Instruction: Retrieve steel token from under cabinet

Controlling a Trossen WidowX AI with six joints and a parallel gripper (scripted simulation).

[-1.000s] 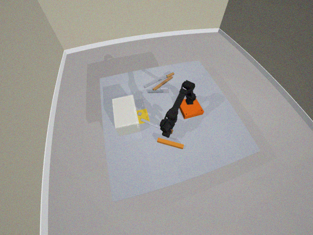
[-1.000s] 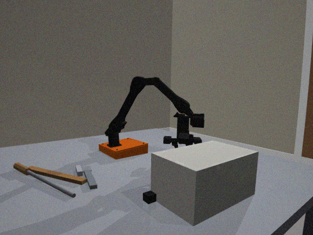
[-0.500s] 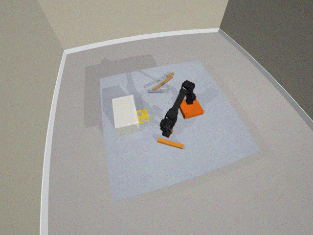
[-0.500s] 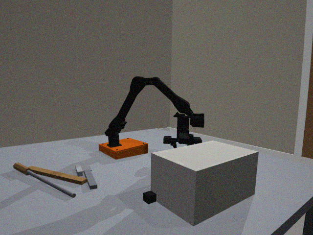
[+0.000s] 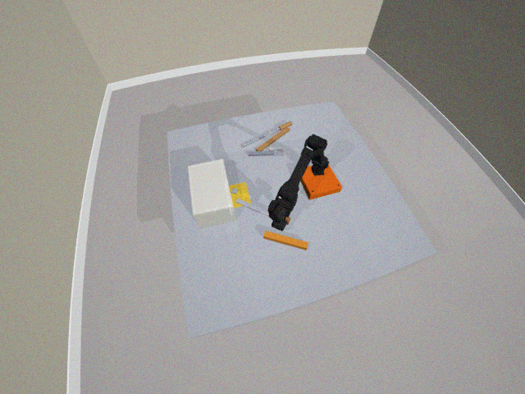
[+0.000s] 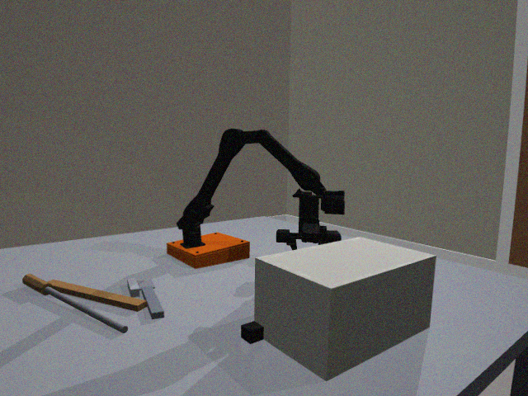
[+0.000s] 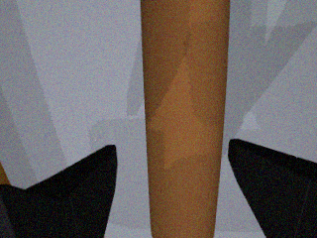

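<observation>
The orange flat bar is 120 mm to the left of my gripper tip, 10 mm ahead of it and 10 mm above it. From my gripper tip the other things lie so: small grey token (240 mm ahead, 210 mm to the right, 10 mm below); wooden stick (590 mm to the right, 40 mm behind).
</observation>
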